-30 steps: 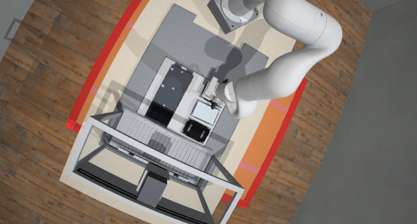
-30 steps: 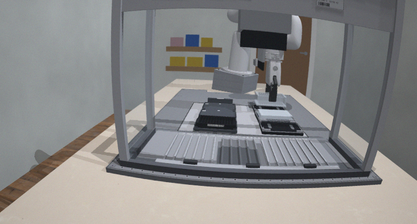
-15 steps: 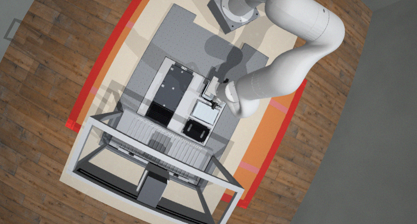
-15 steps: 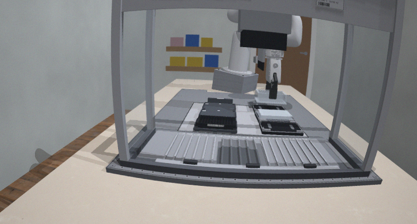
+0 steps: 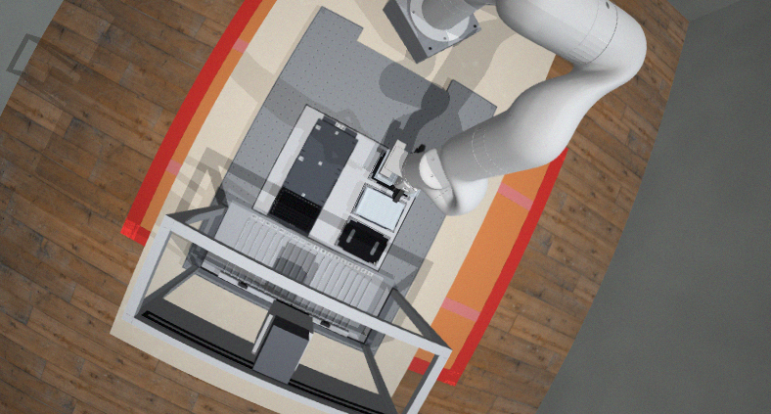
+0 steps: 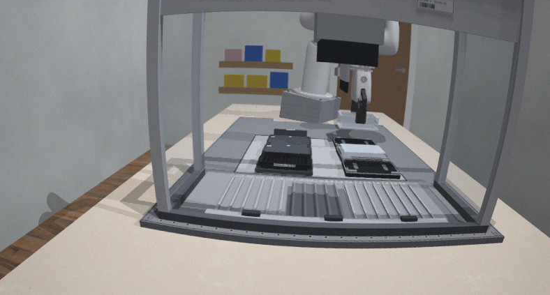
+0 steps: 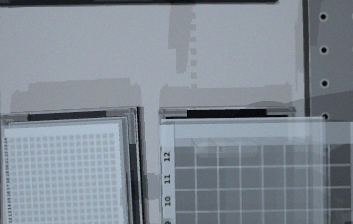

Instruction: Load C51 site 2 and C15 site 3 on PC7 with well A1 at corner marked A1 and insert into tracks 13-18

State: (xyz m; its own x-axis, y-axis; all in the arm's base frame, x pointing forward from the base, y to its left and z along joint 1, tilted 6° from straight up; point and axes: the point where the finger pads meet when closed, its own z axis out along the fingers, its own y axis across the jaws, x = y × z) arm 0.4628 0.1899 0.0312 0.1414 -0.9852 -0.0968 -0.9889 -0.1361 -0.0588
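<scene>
Now: hand 15 cm short of the plate carrier PC7, 20 cm to the left of it and 8 cm above it. The rest, counted from my hand: deep-well block C51 (1 cm below); then plate C16 (11 cm ahead, 2 cm to the left, 8 cm below); then nest S1 (9 cm below).
</scene>
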